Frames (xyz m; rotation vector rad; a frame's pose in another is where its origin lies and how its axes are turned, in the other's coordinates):
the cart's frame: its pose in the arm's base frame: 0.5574 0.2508 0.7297 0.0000 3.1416 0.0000
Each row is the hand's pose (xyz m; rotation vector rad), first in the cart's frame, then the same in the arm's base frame.
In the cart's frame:
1: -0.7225 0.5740 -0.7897 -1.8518 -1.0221 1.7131
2: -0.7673 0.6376 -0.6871 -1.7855 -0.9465 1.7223
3: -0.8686 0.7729 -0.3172 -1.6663 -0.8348 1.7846
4: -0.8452 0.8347 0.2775 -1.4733 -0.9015 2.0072
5: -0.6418 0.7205 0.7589 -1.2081 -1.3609 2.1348
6: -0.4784 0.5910 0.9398 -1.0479 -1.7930 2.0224
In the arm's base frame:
1: 1.2799 0.8248 1.5194 1.5814 0.5352 1.7094
2: 1.3247 0.8884 1.4168 1.6339 0.6249 1.6939
3: 1.4260 1.0237 1.0469 1.7546 0.7312 1.6382
4: 1.4026 1.0855 0.4522 1.9224 0.6389 1.4110
5: 1.1992 0.9713 -0.0292 1.8319 0.4088 1.0367
6: 1.0358 0.8418 -0.2101 1.5963 0.2791 0.8271

